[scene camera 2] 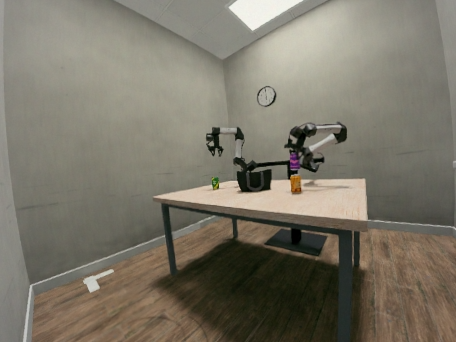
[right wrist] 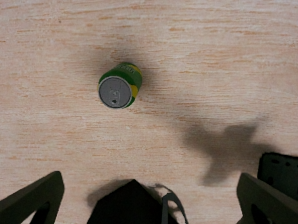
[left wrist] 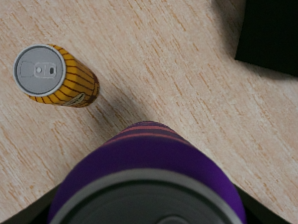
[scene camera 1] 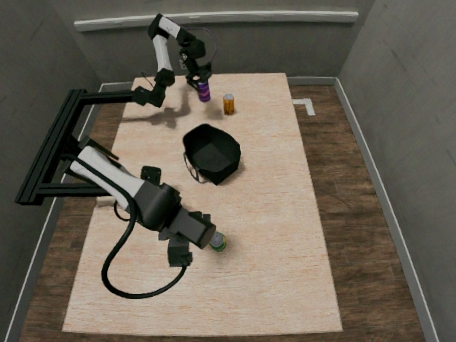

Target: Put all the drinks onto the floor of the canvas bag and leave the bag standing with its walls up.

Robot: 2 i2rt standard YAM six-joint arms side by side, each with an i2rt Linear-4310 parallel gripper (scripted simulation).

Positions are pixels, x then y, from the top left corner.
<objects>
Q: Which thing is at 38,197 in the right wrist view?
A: My right gripper.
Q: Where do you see a black canvas bag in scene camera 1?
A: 197,138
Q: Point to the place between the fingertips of my right gripper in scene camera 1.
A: At 190,233
</objects>
